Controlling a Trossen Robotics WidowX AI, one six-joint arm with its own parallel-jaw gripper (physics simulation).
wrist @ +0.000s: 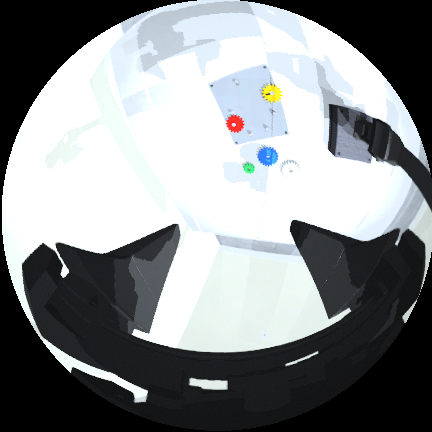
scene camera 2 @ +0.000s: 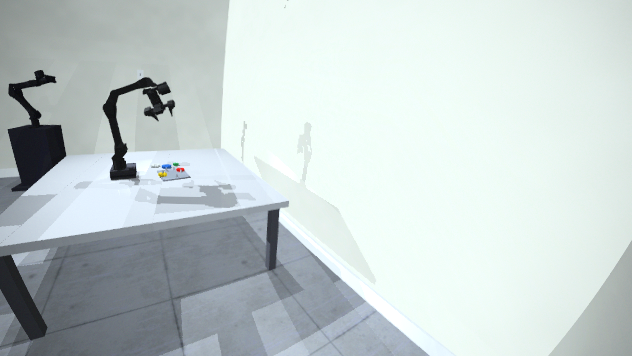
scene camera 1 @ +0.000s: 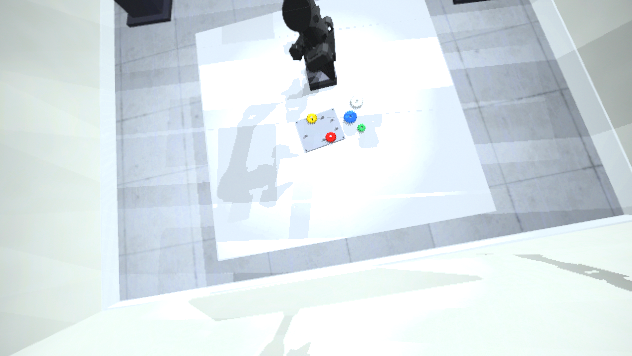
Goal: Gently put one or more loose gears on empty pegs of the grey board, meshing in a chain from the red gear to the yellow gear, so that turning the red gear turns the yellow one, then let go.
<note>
My gripper is open, with nothing in its grasp. Further things: a grey board.
My gripper also shows in the wrist view.
</note>
